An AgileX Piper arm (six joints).
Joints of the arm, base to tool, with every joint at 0 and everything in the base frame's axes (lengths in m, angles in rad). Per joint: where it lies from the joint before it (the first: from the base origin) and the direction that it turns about. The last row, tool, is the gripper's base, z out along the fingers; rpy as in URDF.
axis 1: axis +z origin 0 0 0.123
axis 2: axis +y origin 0 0 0
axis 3: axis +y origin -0.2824 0 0.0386
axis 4: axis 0.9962 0 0.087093 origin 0.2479 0 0.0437
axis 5: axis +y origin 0 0 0
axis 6: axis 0.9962 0 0.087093 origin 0.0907 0 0.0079
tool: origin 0 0 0 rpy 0 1.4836 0
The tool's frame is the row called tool.
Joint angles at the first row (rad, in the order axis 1, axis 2, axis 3, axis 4, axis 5, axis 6):
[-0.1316 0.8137 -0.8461 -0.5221 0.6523 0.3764]
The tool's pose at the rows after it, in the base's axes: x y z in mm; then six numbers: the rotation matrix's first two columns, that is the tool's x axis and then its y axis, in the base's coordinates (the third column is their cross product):
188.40 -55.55 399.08 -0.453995 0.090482 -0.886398 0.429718 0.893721 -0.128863
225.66 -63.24 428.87 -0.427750 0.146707 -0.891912 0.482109 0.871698 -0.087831
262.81 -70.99 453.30 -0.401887 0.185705 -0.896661 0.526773 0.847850 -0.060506
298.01 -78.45 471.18 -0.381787 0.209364 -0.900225 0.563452 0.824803 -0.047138
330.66 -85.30 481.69 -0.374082 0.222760 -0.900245 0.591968 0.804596 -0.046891
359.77 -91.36 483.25 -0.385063 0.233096 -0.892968 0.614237 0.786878 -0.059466
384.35 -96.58 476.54 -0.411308 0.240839 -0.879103 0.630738 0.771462 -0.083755
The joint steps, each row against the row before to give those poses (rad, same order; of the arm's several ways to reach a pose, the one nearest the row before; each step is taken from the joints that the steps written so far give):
[0.0000 0.1638 -0.2011 -0.0076 0.0678 0.0702]
[0.0000 0.1610 -0.2139 -0.0113 0.0626 0.0521]
[0.0000 0.1574 -0.2173 -0.0123 0.0651 0.0327]
[0.0000 0.1513 -0.2141 -0.0123 0.0665 0.0130]
[0.0000 0.1461 -0.2082 -0.0081 0.0698 -0.0071]
[0.0000 0.1374 -0.1900 -0.0041 0.0742 -0.0211]
[0.0000 0.1203 -0.1546 -0.0056 0.0687 -0.0254]

